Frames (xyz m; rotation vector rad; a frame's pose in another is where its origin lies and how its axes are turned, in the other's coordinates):
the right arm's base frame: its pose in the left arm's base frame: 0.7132 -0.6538 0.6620 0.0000 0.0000 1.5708
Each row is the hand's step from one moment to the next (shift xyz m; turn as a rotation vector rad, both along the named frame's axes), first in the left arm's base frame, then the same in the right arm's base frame.
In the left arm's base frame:
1: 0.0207 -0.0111 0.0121 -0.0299 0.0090 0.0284
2: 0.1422 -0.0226 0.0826 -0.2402 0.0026 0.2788
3: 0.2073 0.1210 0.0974 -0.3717 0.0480 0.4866
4: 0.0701 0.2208 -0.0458 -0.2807 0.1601 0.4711
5: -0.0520 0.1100 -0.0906 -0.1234 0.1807 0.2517
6: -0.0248 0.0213 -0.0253 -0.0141 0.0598 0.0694
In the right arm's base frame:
1: -0.0111 -0.0207 0.0121 0.0090 0.0299 0.0284
2: -0.0226 -0.1422 0.0826 0.0026 0.2402 0.2788
3: 0.1210 -0.2073 0.0974 0.0480 0.3717 0.4866
4: 0.2208 -0.0701 -0.0458 0.1601 0.2807 0.4711
5: 0.1100 0.0520 -0.0906 0.1807 0.1234 0.2517
6: 0.0213 0.0248 -0.0253 0.0598 0.0141 0.0694

